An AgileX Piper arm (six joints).
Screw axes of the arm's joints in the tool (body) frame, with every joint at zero. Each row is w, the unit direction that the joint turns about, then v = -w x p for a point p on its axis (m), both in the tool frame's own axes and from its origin. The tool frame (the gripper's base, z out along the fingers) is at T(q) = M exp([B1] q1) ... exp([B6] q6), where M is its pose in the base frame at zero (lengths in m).
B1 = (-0.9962, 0, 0.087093, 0.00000, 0.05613, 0.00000)
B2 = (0, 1, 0, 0.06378, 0.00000, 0.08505)
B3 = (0, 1, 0, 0.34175, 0.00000, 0.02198)
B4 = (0, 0, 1, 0.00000, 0.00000, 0.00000)
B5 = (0, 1, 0, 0.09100, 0.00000, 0.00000)
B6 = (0, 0, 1, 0.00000, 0.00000, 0.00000)
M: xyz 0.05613 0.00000 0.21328 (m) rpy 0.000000 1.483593 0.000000 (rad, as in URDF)
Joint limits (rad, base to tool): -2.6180..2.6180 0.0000..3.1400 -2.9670..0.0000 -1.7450..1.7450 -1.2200..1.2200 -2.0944..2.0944
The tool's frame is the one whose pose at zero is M.
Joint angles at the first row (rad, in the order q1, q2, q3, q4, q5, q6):
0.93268, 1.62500, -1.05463, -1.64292, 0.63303, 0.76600
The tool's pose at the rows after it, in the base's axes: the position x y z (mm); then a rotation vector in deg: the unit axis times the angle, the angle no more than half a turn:
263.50 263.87 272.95 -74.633 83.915 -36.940
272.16 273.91 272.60 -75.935 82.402 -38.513
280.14 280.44 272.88 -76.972 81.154 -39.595
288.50 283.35 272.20 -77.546 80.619 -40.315
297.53 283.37 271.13 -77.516 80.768 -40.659
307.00 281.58 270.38 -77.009 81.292 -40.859
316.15 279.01 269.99 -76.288 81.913 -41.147
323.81 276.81 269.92 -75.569 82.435 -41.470
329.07 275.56 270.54 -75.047 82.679 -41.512
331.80 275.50 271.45 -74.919 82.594 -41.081
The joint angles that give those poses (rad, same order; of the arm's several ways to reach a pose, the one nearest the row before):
0.93281, 1.68287, -1.11514, -1.64677, 0.64450, 0.72126
0.93043, 1.72710, -1.16912, -1.64807, 0.64547, 0.67973
0.92274, 1.75939, -1.21214, -1.64918, 0.63839, 0.64426
0.90850, 1.78490, -1.24426, -1.65002, 0.62756, 0.62120
0.88865, 1.80572, -1.26955, -1.65075, 0.61448, 0.61124
0.86582, 1.82357, -1.29217, -1.65151, 0.60182, 0.60874
0.84348, 1.83948, -1.31328, -1.65212, 0.59245, 0.60818
0.82548, 1.85315, -1.33225, -1.65236, 0.58689, 0.60778
0.81327, 1.86213, -1.34722, -1.65237, 0.58041, 0.60738
0.80651, 1.86628, -1.35688, -1.65232, 0.56899, 0.60692

